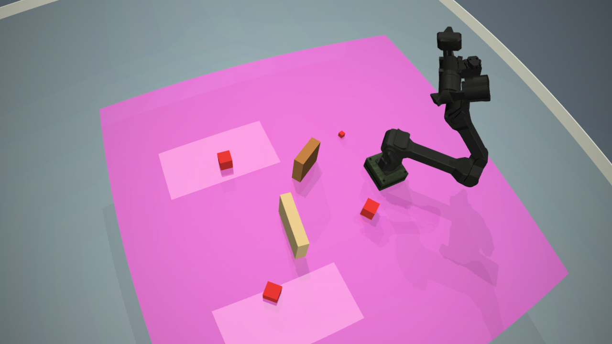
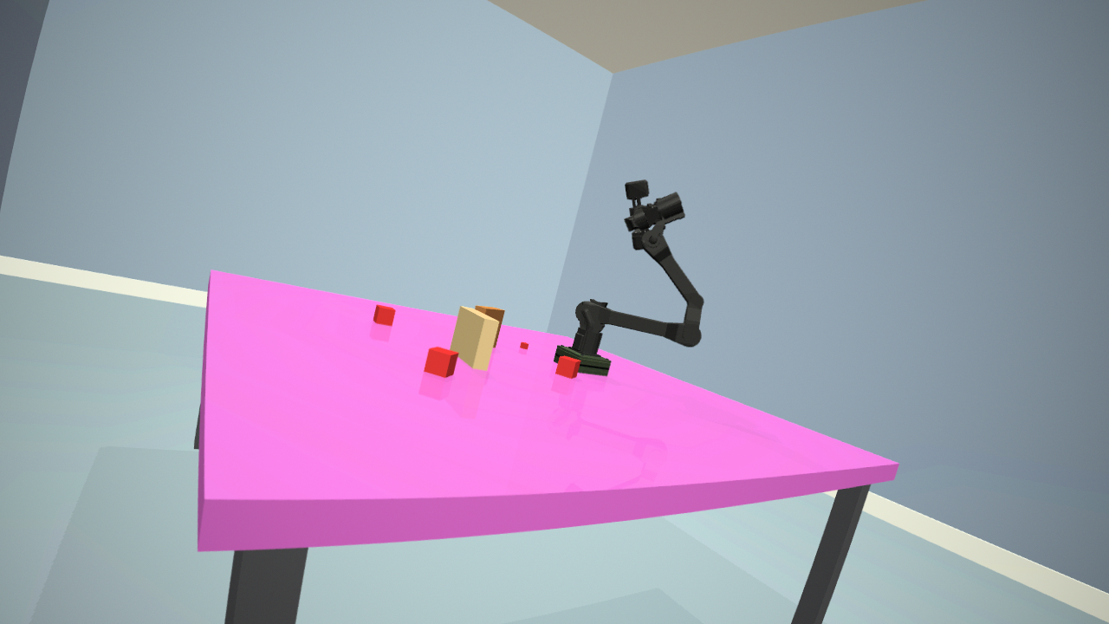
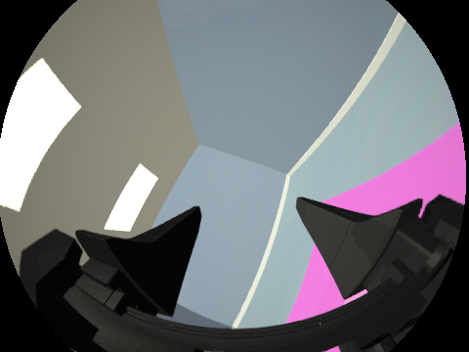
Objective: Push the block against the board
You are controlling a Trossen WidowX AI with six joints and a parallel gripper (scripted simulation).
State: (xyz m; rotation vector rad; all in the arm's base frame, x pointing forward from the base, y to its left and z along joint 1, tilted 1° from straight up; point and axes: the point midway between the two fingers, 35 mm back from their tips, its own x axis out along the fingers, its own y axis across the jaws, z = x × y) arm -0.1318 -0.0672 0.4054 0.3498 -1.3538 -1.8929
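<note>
My gripper tip is 530 mm short of the board, 410 mm above it and 130 mm to the right of it. Also, from my gripper tip: tiny red cube (450 mm below, 210 mm ahead, 100 mm to the right); square block (410 mm below, 390 mm ahead, 50 mm to the right).
</note>
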